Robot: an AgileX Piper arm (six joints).
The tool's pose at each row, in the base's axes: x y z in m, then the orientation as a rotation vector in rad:
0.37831 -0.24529 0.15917 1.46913 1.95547 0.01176
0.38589 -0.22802 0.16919 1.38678 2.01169 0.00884
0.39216 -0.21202 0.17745 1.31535 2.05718 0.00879
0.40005 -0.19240 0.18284 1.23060 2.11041 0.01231
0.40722 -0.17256 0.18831 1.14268 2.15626 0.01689
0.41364 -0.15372 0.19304 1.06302 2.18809 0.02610
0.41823 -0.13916 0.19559 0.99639 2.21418 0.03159
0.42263 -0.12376 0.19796 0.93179 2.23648 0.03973
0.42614 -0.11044 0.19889 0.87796 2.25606 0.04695
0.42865 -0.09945 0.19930 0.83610 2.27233 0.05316
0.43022 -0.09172 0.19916 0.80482 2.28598 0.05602
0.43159 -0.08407 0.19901 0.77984 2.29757 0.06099
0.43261 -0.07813 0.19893 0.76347 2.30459 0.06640
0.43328 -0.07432 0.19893 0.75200 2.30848 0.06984
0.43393 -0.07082 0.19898 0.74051 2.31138 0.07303
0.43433 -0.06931 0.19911 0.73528 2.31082 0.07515
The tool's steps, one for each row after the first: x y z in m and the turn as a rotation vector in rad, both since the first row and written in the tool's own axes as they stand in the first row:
0.00864 0.01659 -0.01030 -0.02082 0.01229 -0.07282
0.01727 0.03093 -0.01945 -0.04012 0.02351 -0.13403
0.03023 0.04682 -0.02692 -0.06372 0.04009 -0.20548
0.04342 0.06221 -0.03491 -0.09069 0.05299 -0.27579
0.05624 0.07632 -0.04234 -0.12069 0.06141 -0.33471
0.06675 0.08647 -0.04743 -0.14382 0.06846 -0.38460
0.07810 0.09670 -0.05280 -0.16839 0.07540 -0.43133
0.08852 0.10486 -0.05673 -0.18809 0.08308 -0.47065
0.09735 0.11113 -0.05990 -0.20289 0.09075 -0.50148
0.10380 0.11520 -0.06191 -0.21200 0.09720 -0.52552
0.11021 0.11907 -0.06398 -0.22034 0.10435 -0.54423
0.11518 0.12205 -0.06563 -0.22724 0.10967 -0.55572
0.11834 0.12400 -0.06673 -0.23233 0.11245 -0.56353
0.12121 0.12584 -0.06775 -0.23772 0.11434 -0.57110
0.12238 0.12677 -0.06822 -0.24146 0.11400 -0.57376

